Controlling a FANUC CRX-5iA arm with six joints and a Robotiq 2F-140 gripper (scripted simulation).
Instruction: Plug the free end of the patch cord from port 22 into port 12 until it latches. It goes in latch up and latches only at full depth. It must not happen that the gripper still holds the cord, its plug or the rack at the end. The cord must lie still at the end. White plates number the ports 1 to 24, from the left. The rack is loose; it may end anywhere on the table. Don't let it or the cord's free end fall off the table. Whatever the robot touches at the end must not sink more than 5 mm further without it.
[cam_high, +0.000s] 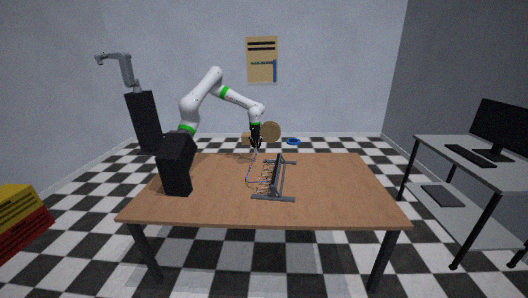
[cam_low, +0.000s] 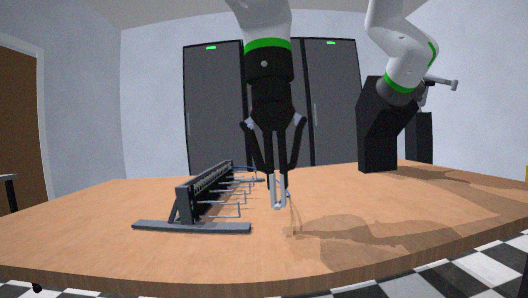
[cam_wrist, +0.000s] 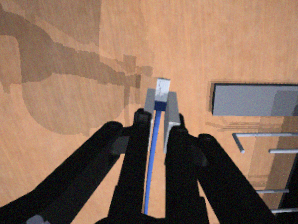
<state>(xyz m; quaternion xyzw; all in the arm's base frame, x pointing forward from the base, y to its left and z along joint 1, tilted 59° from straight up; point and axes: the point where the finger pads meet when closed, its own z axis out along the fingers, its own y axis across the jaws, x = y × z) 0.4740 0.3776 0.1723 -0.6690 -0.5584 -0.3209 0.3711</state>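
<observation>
Right now the white plug is 10 mm to the left of my hand and 30 mm below it.
</observation>
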